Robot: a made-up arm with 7 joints.
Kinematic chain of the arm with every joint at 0, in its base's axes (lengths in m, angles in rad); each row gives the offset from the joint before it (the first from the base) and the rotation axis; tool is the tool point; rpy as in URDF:
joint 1: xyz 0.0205 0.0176 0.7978 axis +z
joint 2: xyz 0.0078 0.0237 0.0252 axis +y
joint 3: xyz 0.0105 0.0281 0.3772 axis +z
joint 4: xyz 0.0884 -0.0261 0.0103 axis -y
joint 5: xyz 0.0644 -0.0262 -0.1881 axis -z
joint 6: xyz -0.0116 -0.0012 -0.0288 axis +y
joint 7: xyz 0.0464 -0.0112 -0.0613 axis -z
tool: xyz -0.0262 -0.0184 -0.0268 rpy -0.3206 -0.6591 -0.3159
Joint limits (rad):
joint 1: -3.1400..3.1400
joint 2: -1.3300..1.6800
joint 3: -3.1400..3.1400
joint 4: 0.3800..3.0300
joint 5: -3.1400..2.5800
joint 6: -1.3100..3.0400
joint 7: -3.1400..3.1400
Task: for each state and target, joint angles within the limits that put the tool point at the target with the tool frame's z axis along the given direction. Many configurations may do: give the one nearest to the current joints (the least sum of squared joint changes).
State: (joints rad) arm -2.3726 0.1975 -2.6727 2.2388 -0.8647 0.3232 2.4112
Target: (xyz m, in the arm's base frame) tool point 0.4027 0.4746 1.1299 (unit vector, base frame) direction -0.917 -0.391 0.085
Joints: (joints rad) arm -2.3032 -0.6878 -2.8350 2.2429 -1.2675 -0.0456 1.9959
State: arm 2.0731 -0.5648 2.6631 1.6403 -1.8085 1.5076 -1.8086
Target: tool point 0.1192 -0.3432 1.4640 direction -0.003 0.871 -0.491
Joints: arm 2.4221 -0.2538 2.7713 2.3748 -2.0888 1.0836 -1.2026
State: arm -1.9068 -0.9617 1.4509 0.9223 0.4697 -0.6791 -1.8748
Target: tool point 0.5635 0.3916 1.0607 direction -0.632 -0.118 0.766
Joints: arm -1.8240 -1.0849 1.8222 1.7302 -0.0874 0.1003 -2.5441
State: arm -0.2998 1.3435 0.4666 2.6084 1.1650 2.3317 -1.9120
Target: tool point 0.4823 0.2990 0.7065 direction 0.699 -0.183 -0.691
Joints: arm 0.2817 1.4927 0.5720 2.6866 0.8365 2.9909 -1.8571
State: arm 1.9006 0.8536 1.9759 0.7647 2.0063 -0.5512 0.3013
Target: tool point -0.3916 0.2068 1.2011 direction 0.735 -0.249 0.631
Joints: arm 1.4934 0.6148 2.1308 1.4416 1.3956 -0.5518 0.0360
